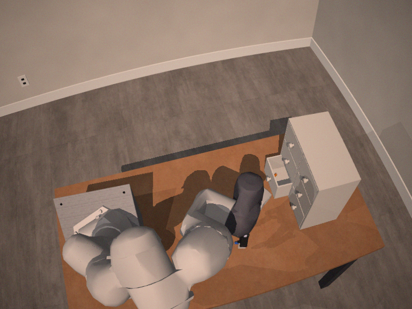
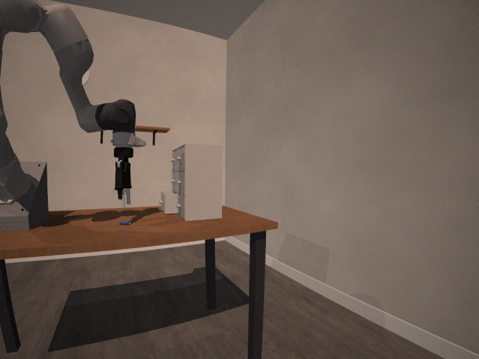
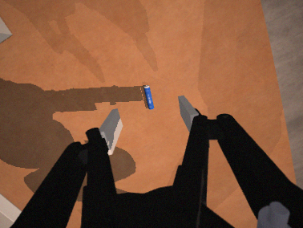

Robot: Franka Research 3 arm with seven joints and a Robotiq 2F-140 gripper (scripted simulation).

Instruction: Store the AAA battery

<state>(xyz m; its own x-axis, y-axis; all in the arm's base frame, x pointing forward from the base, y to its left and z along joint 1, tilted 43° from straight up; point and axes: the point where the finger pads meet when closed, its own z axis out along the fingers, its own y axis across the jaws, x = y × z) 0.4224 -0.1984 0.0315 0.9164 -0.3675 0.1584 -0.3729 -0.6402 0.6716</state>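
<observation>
Now: hand 100 mm above the blue AAA battery. Also, from my hand: orange battery (250 mm ahead, 210 mm to the left, 90 mm below).
</observation>
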